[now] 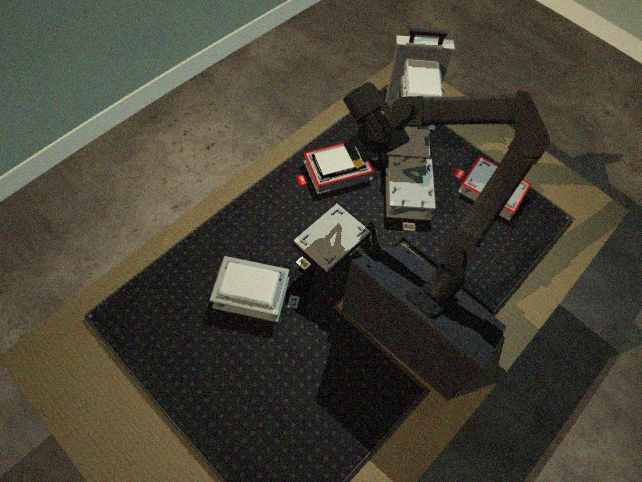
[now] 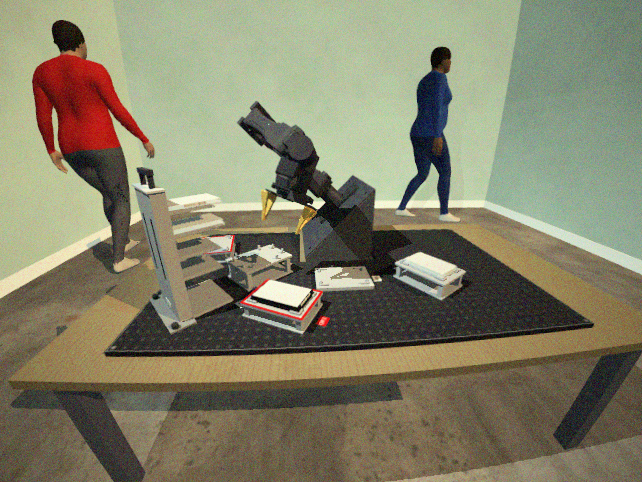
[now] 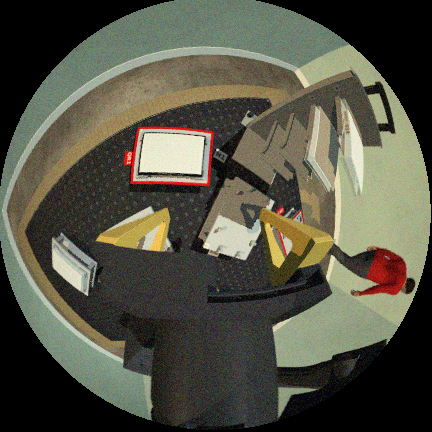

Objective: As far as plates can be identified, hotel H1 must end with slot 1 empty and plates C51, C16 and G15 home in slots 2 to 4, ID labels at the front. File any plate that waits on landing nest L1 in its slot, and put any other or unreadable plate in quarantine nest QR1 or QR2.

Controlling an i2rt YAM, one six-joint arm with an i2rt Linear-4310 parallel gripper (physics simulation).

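Frame: origin at the arm's base, x right, y ahead, z up, level; centimetres.
Where they show: gripper, fingertip midpoint: (image 2: 279,227) (image 3: 214,212); arm's base, link origin: (image 1: 432,299) (image 2: 338,203).
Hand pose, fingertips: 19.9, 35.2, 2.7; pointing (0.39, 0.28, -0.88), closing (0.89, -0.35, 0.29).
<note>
Things, the pixels of their centre, and the offset from my fingertips, as dx, dy, dz.
- Hotel H1, body centre: (image 3: 313,133) (image 2: 178,241) (image 1: 416,92) +23.7, +5.8, -1.0
- Red-rimmed nest QR1, body centre: (image 3: 171,155) (image 2: 283,303) (image 1: 338,165) -0.8, +10.2, -16.1
- lidded-looking white plate, body centre: (image 1: 249,283) (image 2: 430,264) (image 3: 66,270) -42.9, -1.1, -12.7
- QR2, body centre: (image 1: 495,187) (image 3: 291,236) (image 2: 216,248) +26.2, -24.9, -16.1
- low nest, body centre: (image 3: 134,242) (image 1: 332,236) (image 2: 342,277) -17.5, -3.9, -17.5
Hotel H1 (image 1: 446,58) (image 2: 177,254) (image 3: 369,112) holds a white plate (image 2: 194,200) (image 3: 353,150) in its top slot and another plate (image 2: 197,223) (image 3: 320,150) in the slot below; the two lower slots look empty. Their IDs are unreadable here. Red-rimmed nest QR1 (image 1: 344,177) (image 2: 272,310) (image 3: 211,160) bears a white plate (image 1: 334,159) (image 2: 283,294) (image 3: 171,152) with dark edges. A lidded-looking white plate (image 1: 248,282) (image 2: 427,263) (image 3: 70,270) sits on L1. QR2 (image 1: 479,175) looks empty, partly hidden by the arm. My gripper (image 2: 281,225) (image 3: 214,212) is open and empty, above the mat between stands.
An empty tall stand (image 1: 412,189) (image 2: 261,259) (image 3: 235,232) stands between QR1 and QR2. A low nest (image 1: 331,236) (image 2: 343,278) lies between QR1 and L1, near the arm's base (image 1: 414,321). Two people (image 2: 90,103) (image 2: 433,114) stand beyond the table.
</note>
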